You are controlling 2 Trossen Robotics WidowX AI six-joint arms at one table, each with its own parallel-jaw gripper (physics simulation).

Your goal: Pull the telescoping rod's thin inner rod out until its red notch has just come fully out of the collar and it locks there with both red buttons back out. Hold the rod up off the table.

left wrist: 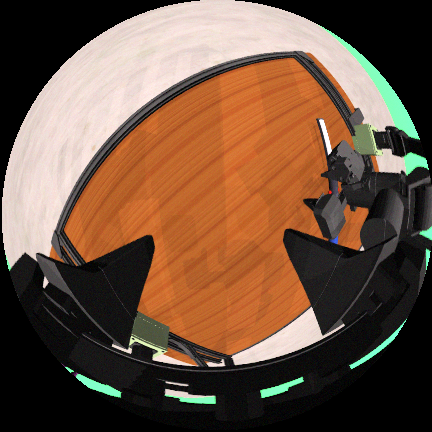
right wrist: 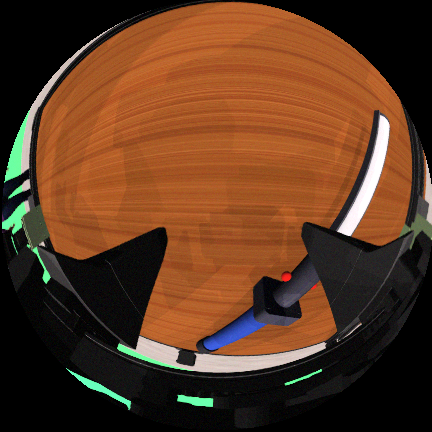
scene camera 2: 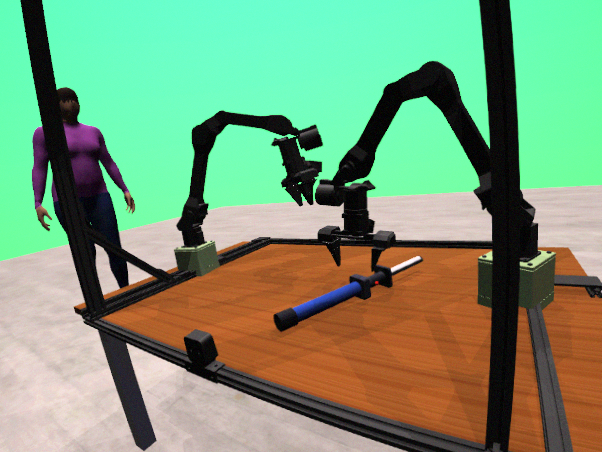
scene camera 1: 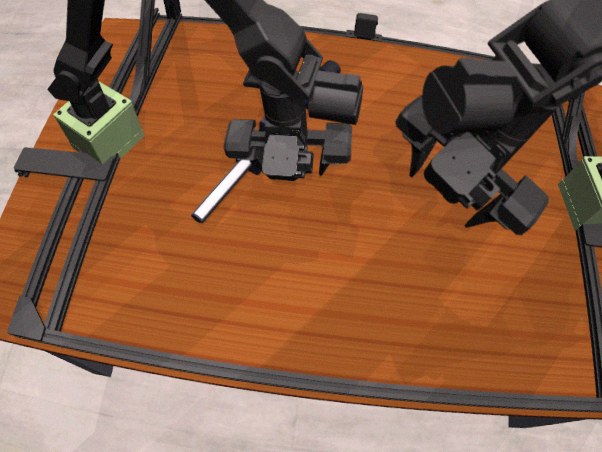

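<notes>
The telescoping rod lies on the table. Its blue outer tube (scene camera 2: 327, 301) (right wrist: 237, 329) has a black end cap. Its white inner rod (scene camera 1: 222, 191) (scene camera 2: 407, 265) (left wrist: 325, 136) (right wrist: 372, 175) sticks out of the dark collar (scene camera 2: 377, 278) (right wrist: 300, 282), which has square blocks. Red buttons (scene camera 2: 376, 282) (right wrist: 286, 276) show on the collar; no red notch shows. My right gripper (scene camera 1: 289, 172) (scene camera 2: 356, 266) (right wrist: 236, 232) is open and empty above the collar, hiding most of the rod in scene camera 1. My left gripper (scene camera 1: 440, 201) (scene camera 2: 306, 204) (left wrist: 219, 239) is open and empty, high above the table, away from the rod.
Dark rails edge the wooden table (scene camera 1: 280, 310) (scene camera 2: 425, 360). Green arm bases (scene camera 1: 102, 130) (scene camera 2: 195, 257) stand at its sides. A small black box (scene camera 1: 366, 26) (scene camera 2: 201, 347) sits on one rail. A dark upright post (scene camera 2: 501, 150) rises beside the right arm's base. A person (scene camera 2: 85, 160) stands beyond the table.
</notes>
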